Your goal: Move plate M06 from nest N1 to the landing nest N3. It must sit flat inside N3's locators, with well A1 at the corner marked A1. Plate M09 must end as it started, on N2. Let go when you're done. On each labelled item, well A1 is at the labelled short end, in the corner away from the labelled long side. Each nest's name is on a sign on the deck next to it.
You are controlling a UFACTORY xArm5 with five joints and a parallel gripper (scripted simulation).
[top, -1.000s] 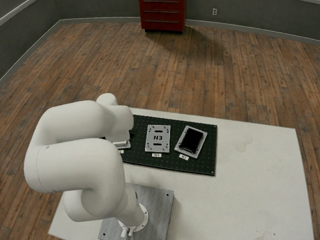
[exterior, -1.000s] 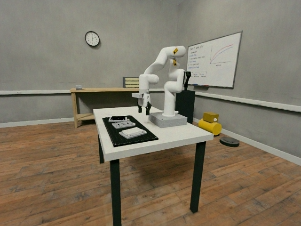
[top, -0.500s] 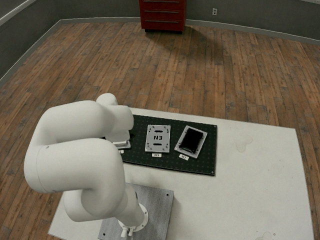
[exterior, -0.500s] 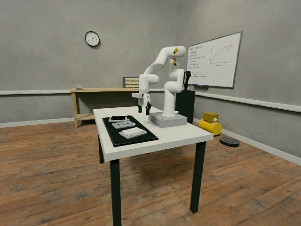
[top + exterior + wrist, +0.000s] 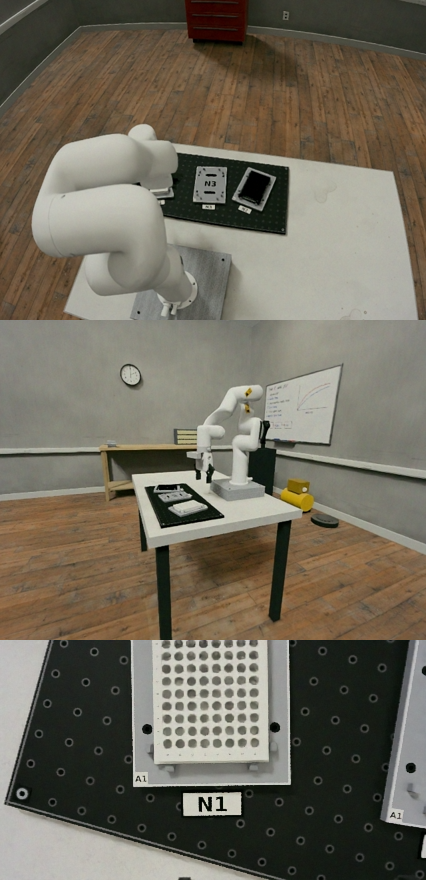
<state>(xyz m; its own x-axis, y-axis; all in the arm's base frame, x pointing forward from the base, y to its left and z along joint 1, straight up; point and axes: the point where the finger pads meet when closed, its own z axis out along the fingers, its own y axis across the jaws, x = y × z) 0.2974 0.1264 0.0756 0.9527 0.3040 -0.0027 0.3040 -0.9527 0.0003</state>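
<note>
Right now my hand is 11 cm short of the white plate M06, 11 cm above it and 7 cm to the right of it. Also, from my hand: nest N1: 13 cm below, 11 cm ahead, 7 cm to the left; then nest N3: 14 cm to the right, 13 cm below, 13 cm ahead; then black plate M09: 31 cm to the right, 14 cm ahead, 11 cm below.
</note>
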